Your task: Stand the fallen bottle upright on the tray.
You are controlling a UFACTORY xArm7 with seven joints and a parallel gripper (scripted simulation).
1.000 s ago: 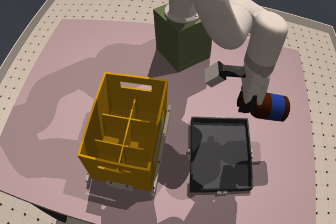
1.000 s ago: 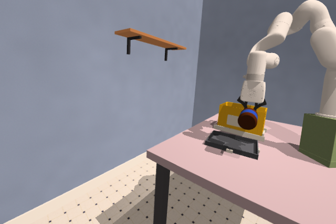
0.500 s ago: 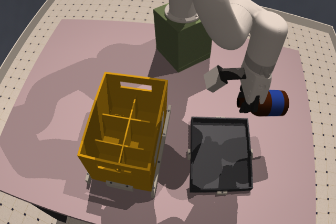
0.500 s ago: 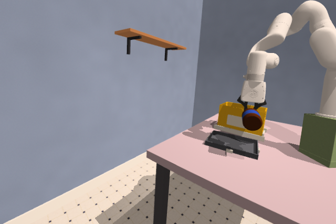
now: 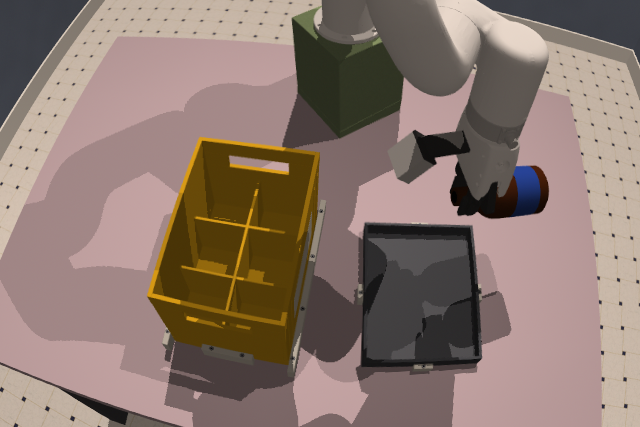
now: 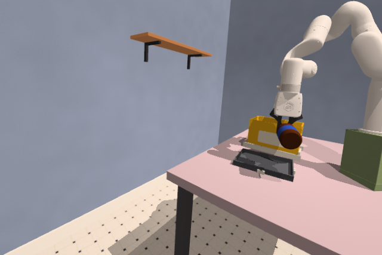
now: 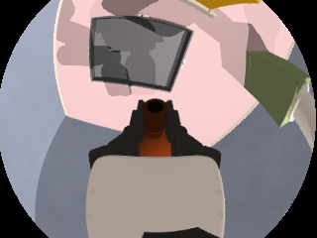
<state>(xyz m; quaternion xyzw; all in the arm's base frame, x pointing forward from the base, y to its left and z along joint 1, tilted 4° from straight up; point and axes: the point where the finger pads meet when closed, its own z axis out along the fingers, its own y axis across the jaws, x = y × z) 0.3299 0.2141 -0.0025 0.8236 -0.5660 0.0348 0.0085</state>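
The brown bottle lies 50 mm to the left of my hand, 20 mm behind it and 10 mm below it. From my hand the other things lie so: dark tray (190 mm below, 60 mm ahead, 20 mm to the right); yellow crate (300 mm to the right, 120 mm below, 90 mm ahead).
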